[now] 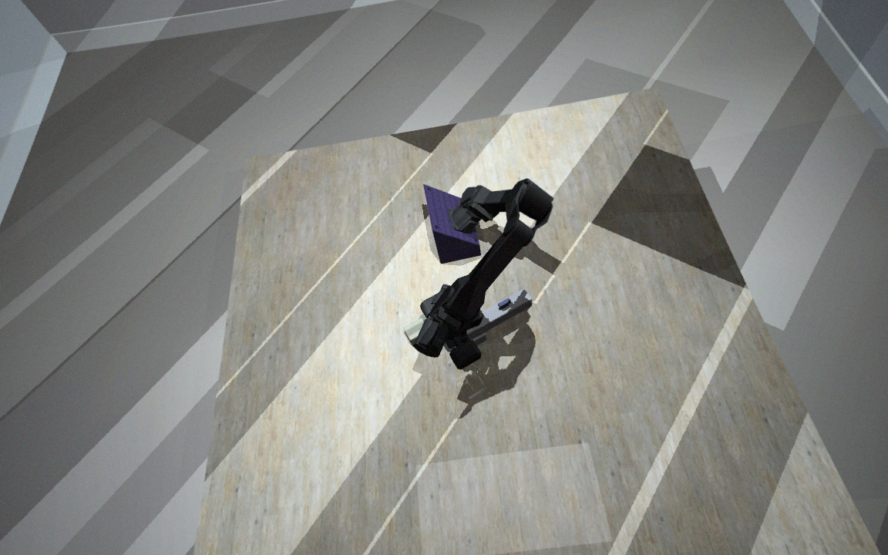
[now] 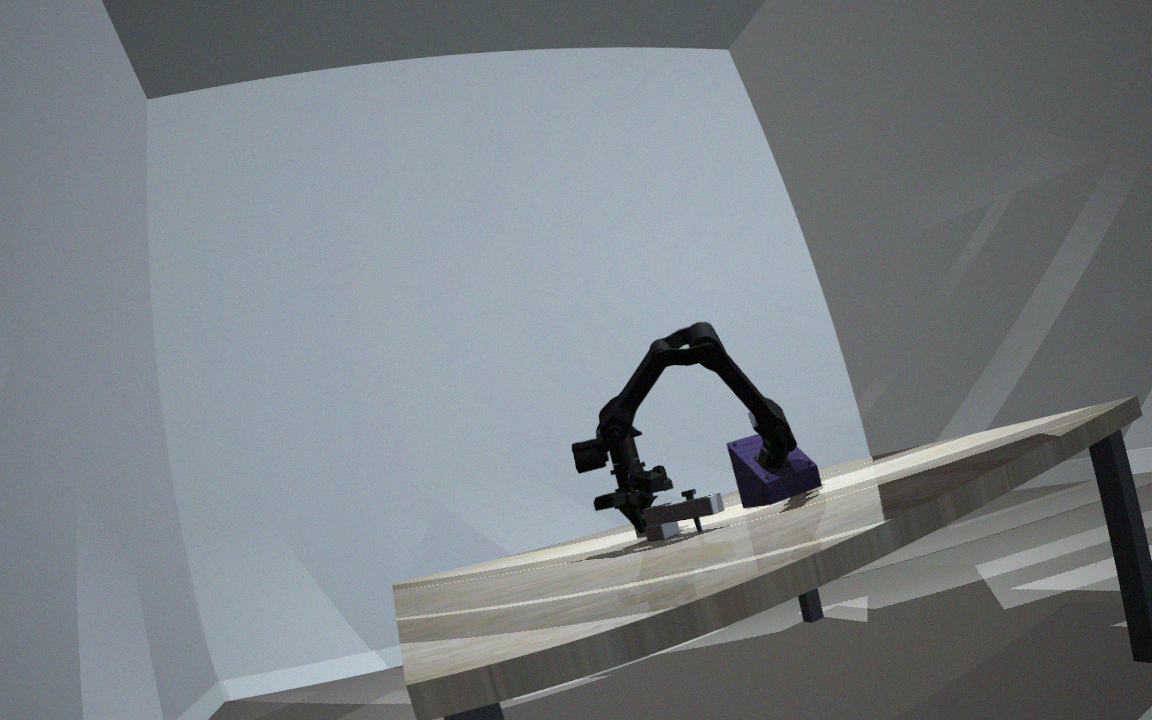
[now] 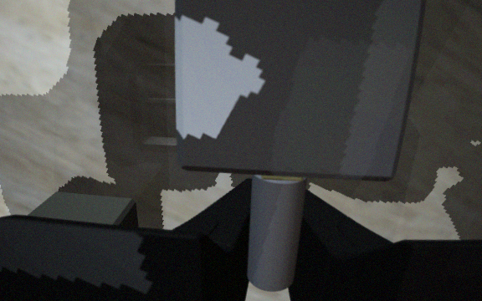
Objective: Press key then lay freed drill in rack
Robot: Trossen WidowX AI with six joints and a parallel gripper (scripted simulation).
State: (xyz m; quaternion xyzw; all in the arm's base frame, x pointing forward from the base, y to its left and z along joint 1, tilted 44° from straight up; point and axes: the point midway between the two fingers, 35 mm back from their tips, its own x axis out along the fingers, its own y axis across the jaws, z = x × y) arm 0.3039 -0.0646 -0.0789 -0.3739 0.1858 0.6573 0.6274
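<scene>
Right now the drill is 5 cm to the left of my gripper tip, 3 cm above it and 1 cm behind it. The rest, counted from my gripper tip: rack (7 cm to the right, 6 cm behind); then dark key (14 cm to the left, 4 cm behind, 3 cm above); then grey housing block (11 cm to the left, 3 cm behind, 2 cm above).
</scene>
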